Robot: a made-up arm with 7 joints.
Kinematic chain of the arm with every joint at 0, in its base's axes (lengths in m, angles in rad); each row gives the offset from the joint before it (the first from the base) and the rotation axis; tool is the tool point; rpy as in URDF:
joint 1: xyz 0 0 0.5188 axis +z
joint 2: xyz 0 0 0 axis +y
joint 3: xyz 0 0 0.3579 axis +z
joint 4: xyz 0.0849 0 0 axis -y
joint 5: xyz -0.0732 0 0.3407 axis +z
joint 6: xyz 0 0 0 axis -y
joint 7: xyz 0.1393 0 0 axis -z
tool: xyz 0 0 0 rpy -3.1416 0 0
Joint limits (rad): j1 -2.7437..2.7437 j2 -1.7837..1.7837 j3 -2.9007..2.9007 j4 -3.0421..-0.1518 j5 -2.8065..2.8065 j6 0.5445..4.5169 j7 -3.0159..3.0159
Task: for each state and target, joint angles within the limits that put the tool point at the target. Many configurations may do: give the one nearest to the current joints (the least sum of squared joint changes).
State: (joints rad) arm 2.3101 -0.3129 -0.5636 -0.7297 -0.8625 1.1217 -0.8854
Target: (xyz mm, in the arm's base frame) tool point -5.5 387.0 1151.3
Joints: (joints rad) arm 2.3833 -0.2323 -0.4720 -1.1463 -0.7798 0.8961 -0.8854
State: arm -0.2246 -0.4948 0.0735 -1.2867 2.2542 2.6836 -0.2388
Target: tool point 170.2 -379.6 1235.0
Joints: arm -0.7586 0.0973 -0.3376 -0.6932 2.0696 1.9541 -0.2388
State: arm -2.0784 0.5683 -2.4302 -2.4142 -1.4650 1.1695 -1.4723
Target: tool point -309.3 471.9 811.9
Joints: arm -1.8580 -0.0053 -2.2143 -1.8512 -1.5240 1.3352 -1.4723
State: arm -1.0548 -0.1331 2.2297 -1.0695 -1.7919 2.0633 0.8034
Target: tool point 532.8 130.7 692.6
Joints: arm -1.7058 -0.2202 1.7656 -1.9956 -1.9215 2.0185 0.8034
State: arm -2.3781 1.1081 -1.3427 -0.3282 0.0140 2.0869 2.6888
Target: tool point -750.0 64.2 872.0
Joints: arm -2.6860 0.9955 -1.4256 -0.9647 0.0312 2.0235 2.6888
